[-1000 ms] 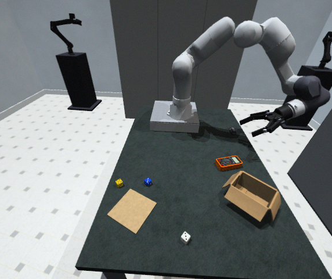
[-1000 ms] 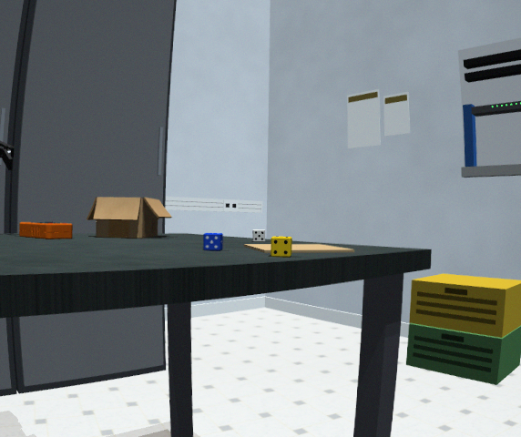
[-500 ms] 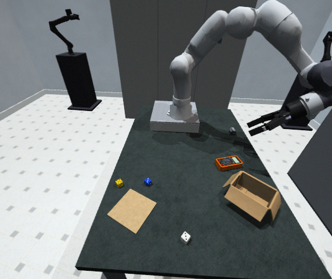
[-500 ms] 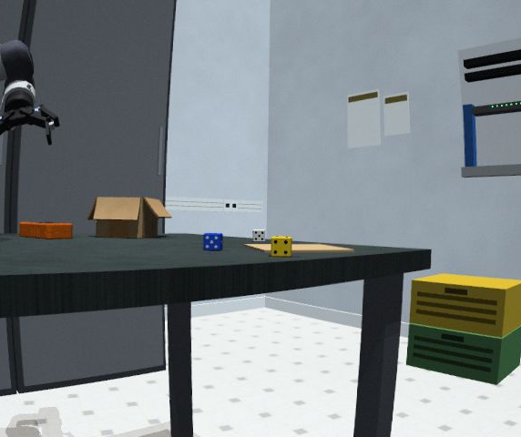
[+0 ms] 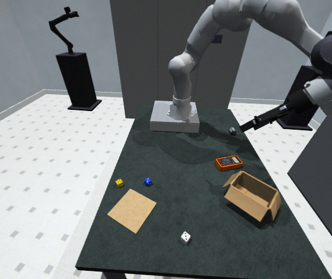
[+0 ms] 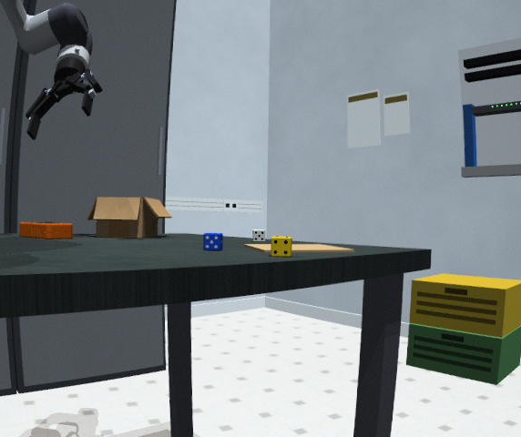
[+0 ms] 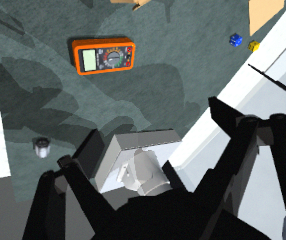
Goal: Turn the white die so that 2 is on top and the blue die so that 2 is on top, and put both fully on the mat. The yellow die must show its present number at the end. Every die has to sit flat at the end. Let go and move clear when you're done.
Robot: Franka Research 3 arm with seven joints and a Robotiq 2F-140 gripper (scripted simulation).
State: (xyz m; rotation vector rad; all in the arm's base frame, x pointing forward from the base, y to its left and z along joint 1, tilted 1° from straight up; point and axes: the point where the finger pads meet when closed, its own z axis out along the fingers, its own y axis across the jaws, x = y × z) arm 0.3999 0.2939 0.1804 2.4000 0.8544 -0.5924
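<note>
My gripper is now 550 mm to the left of the yellow die, 240 mm above it and 170 mm short of it. From my hand the other things lie so: orange multimeter 240 mm below, 20 mm to the right, 20 mm behind; cardboard box 210 mm below, 190 mm ahead, 10 mm to the left; white die 370 mm ahead, 260 mm to the right, 240 mm below.
</note>
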